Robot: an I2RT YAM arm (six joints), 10 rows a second.
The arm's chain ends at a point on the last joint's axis. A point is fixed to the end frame.
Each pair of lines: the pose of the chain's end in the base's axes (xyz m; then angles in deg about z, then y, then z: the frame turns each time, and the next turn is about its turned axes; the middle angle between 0 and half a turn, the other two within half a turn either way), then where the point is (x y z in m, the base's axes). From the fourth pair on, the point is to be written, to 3 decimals.
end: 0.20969 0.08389 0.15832 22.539 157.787 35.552
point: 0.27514 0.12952 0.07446
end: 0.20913 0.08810 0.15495 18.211 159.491 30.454
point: 0.27285 0.13073 0.06823
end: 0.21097 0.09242 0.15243 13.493 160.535 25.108
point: 0.27369 0.13226 0.06368
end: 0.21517 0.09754 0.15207 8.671 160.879 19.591
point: 0.278 0.135 0.062
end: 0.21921 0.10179 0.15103 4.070 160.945 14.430
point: 0.282 0.137 0.060
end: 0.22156 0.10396 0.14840 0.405 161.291 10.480
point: 0.284 0.137 0.056
